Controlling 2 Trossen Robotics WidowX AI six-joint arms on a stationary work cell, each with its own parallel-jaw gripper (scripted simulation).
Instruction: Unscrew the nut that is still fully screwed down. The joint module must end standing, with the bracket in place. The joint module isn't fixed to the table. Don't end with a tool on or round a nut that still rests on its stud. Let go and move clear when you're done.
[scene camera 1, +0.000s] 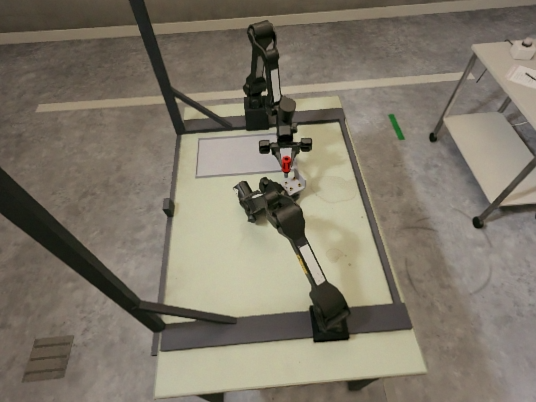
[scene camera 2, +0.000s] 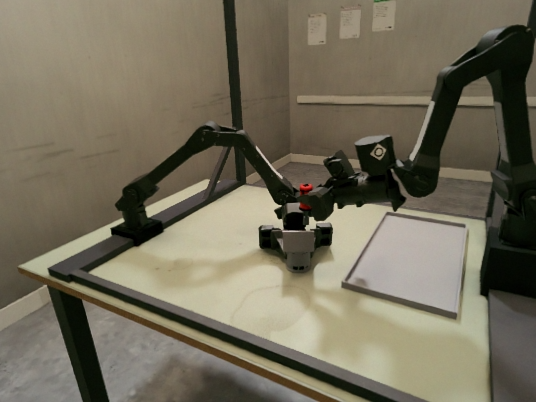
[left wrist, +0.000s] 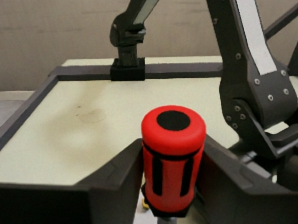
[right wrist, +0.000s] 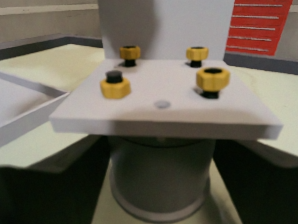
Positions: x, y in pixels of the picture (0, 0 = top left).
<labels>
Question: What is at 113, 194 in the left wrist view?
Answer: My left gripper.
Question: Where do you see my left gripper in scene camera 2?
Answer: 300, 196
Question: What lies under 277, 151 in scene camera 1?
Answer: My left gripper.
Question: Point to a nut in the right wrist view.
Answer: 209, 78
</labels>
